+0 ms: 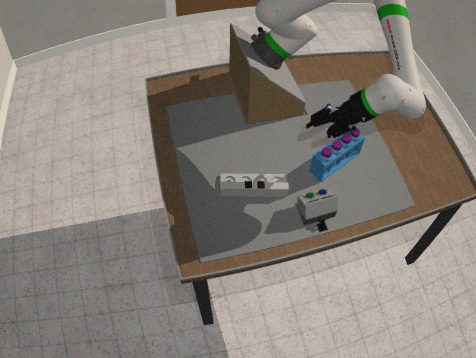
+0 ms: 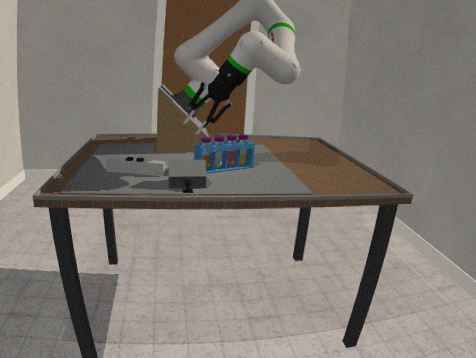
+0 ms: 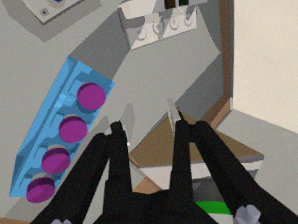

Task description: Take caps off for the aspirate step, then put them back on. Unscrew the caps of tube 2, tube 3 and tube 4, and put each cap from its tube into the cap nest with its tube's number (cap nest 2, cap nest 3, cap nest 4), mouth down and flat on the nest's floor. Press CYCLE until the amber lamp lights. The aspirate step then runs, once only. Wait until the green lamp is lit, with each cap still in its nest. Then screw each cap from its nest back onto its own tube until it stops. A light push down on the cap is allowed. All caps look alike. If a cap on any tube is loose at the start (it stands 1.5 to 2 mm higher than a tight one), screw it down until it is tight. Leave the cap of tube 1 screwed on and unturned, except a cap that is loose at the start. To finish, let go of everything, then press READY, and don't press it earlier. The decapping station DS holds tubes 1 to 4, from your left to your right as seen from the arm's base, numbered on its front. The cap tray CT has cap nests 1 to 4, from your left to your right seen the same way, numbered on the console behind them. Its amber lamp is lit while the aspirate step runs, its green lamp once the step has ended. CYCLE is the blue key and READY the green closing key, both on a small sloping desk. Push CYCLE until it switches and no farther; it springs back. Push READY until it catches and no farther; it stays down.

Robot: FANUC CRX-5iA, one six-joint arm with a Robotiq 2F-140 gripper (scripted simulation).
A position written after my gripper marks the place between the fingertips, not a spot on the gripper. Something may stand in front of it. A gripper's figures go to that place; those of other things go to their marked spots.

Scene:
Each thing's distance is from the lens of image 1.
my gripper (image 1: 307, 135): 1.44 m
sloping key desk (image 1: 320, 207): 1.38 m

